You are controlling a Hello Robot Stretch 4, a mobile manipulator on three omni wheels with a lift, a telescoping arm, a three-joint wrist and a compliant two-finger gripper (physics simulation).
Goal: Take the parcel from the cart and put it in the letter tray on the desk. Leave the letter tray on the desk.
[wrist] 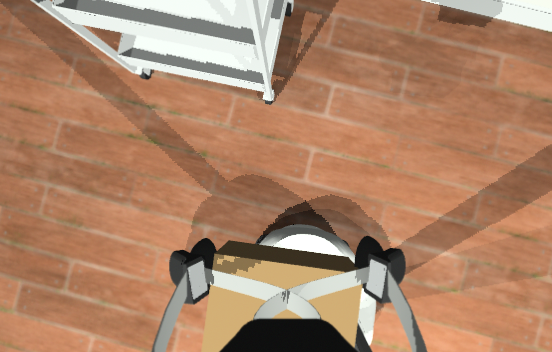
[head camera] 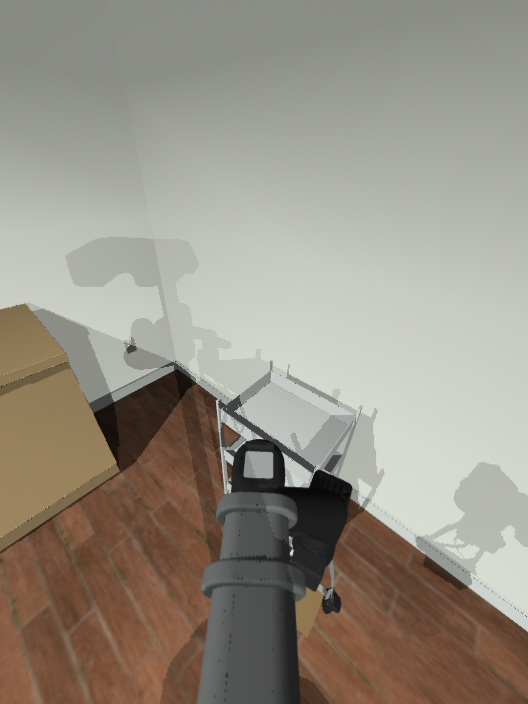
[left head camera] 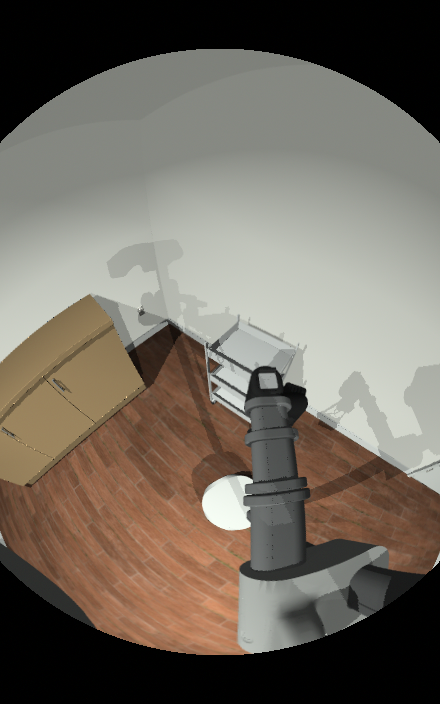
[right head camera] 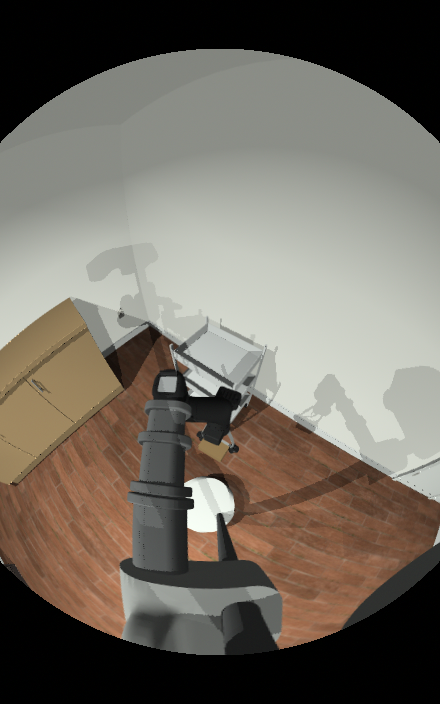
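Where they show: gripper, fingertip midpoint: [wrist: 286,257]; robot's base, link origin: [left head camera: 232,501] [right head camera: 204,503].
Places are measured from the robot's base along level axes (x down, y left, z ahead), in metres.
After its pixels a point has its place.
Note:
My gripper [wrist: 286,257] @[x -0.840, y -0.086, z 0.274 m] [right head camera: 217,442] @[x -0.840, y -0.086, z 0.274 m] is shut on the parcel, a tan box [wrist: 285,280] @[x -0.886, y -0.085, z 0.271 m] [right head camera: 212,451] @[x -0.887, y -0.071, z 0.233 m] [head camera: 309,615] @[x -0.886, y -0.096, z 0.223 m], with one fingertip at each side of it in the wrist view. It holds the parcel in the air in front of the cart, away from its shelves. In the head view, the arm hides part of the gripper and the parcel. The white cart [head camera: 278,406] @[x -0.635, y -0.074, z 0.942 m] [left head camera: 243,347] @[x -0.635, y -0.064, z 0.918 m] [right head camera: 217,350] @[x -0.635, y -0.105, z 0.910 m] [wrist: 267,90] @[x -0.165, y -0.173, z 0.576 m] stands by the wall, and nothing lies on the visible part of its top shelf. The desk and the letter tray do not show in these views.
A tan cabinet [head camera: 45,454] @[x -0.437, y 0.932, z 0.791 m] [left head camera: 98,378] @[x -0.506, y 0.983, z 0.735 m] [right head camera: 77,376] @[x -0.518, y 0.963, z 0.757 m] with doors stands at the left. A white round disc [left head camera: 223,503] @[x -0.187, y 0.064, z -0.005 m] [right head camera: 207,501] @[x -0.187, y -0.028, z 0.023 m] is low down beside the arm, partly behind the parcel in the wrist view. Walls meet in a corner behind the cart.

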